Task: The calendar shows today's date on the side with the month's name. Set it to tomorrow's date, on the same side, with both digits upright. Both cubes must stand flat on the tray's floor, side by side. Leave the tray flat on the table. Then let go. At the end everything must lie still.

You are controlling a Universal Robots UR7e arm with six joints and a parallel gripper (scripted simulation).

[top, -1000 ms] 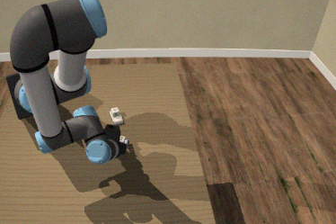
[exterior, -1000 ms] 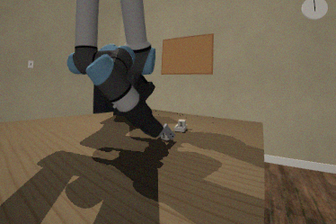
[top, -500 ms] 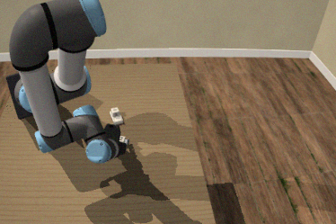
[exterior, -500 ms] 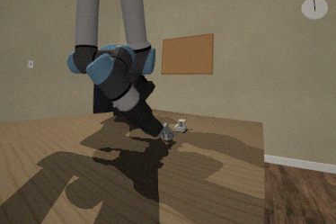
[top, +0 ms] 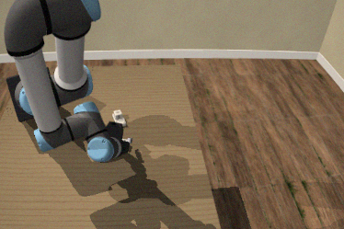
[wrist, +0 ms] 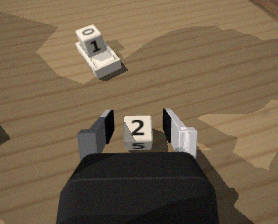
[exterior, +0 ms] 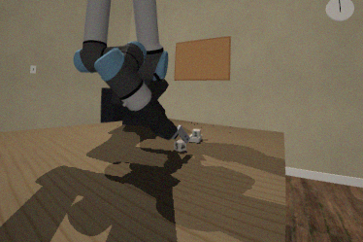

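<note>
The white digit cube is 4 cm below my hand and 1 cm to the left of it. The rest, counted from my hand: white tray: 16 cm to the left, 4 cm below.
</note>
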